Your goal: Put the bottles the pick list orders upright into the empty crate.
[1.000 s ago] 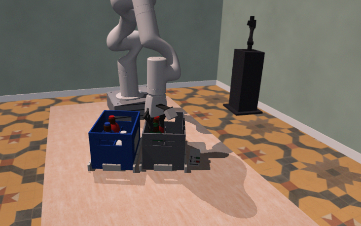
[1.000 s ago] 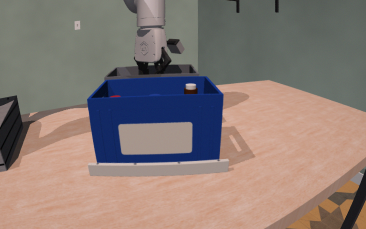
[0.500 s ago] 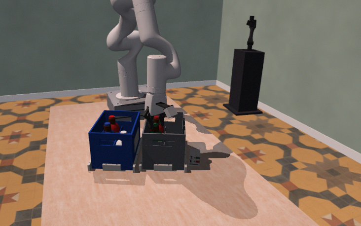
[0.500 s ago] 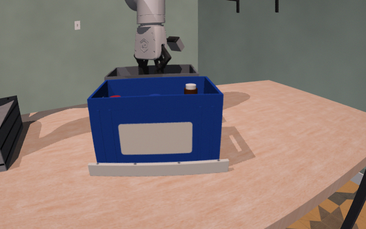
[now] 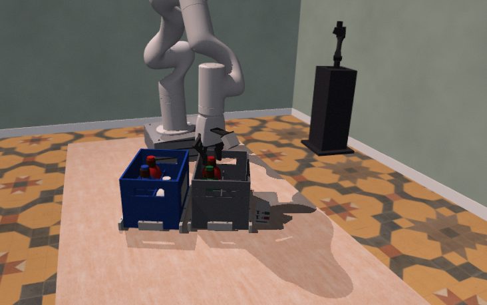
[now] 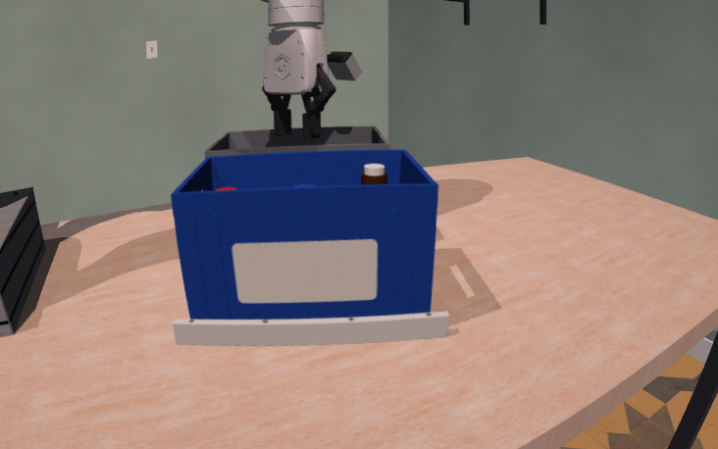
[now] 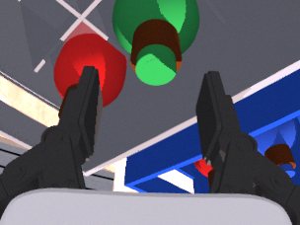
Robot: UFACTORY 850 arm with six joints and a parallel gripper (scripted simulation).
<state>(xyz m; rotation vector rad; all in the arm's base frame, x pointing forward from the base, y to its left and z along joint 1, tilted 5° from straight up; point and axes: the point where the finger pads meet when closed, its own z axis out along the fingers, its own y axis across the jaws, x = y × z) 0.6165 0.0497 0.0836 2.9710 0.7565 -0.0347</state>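
My gripper is now 110 mm above the green bottle. Round my hand: grey crate: 110 mm below, 40 mm to the left, 10 mm ahead; then white-cap bottle: 160 mm to the right, 110 mm below, 60 mm ahead; then red-label bottle: 110 mm below, 90 mm behind, 20 mm to the left.
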